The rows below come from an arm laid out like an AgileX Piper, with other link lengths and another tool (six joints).
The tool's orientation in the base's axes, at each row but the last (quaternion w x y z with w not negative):
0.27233, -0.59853, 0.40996, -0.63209
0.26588, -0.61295, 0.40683, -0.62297
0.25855, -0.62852, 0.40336, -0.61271
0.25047, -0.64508, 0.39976, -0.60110
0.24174, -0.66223, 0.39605, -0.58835
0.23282, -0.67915, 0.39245, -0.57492
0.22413, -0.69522, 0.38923, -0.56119
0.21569, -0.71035, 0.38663, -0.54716
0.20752, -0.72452, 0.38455, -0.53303
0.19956, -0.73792, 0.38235, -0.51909
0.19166, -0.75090, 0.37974, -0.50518
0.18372, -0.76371, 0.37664, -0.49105
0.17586, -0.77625, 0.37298, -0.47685
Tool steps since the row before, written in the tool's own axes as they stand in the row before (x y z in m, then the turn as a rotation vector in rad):
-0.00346, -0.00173, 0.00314, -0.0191, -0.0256, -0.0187
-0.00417, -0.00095, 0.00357, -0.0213, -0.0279, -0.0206
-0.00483, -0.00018, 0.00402, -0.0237, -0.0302, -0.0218
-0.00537, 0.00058, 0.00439, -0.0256, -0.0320, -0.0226
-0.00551, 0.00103, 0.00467, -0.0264, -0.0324, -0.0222
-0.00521, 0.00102, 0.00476, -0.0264, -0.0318, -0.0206
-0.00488, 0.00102, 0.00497, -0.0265, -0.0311, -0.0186
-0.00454, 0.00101, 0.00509, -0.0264, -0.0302, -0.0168
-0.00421, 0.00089, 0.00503, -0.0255, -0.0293, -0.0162
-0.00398, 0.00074, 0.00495, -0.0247, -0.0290, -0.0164
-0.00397, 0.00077, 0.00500, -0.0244, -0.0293, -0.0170
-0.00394, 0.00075, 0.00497, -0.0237, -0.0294, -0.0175
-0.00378, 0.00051, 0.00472, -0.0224, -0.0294, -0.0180
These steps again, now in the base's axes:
0.00380, 0.00318, -0.00055, -0.0120, 0.0327, 0.0124
0.00410, 0.00332, -0.00179, -0.0132, 0.0361, 0.0133
0.00434, 0.00340, -0.00303, -0.0138, 0.0396, 0.0139
0.00439, 0.00337, -0.00422, -0.0141, 0.0422, 0.0144
0.00432, 0.00319, -0.00494, -0.0136, 0.0430, 0.0142
0.00416, 0.00293, -0.00500, -0.0122, 0.0425, 0.0134
0.00412, 0.00264, -0.00506, -0.0105, 0.0419, 0.0122
0.00403, 0.00236, -0.00508, -0.0091, 0.0411, 0.0111
0.00382, 0.00218, -0.00495, -0.0087, 0.0397, 0.0108
0.00361, 0.00210, -0.00484, -0.0089, 0.0389, 0.0112
0.00343, 0.00206, -0.00503, -0.0092, 0.0390, 0.0118
0.00320, 0.00205, -0.00514, -0.0095, 0.0385, 0.0125
0.00289, 0.00210, -0.00490, -0.0096, 0.0376, 0.0135

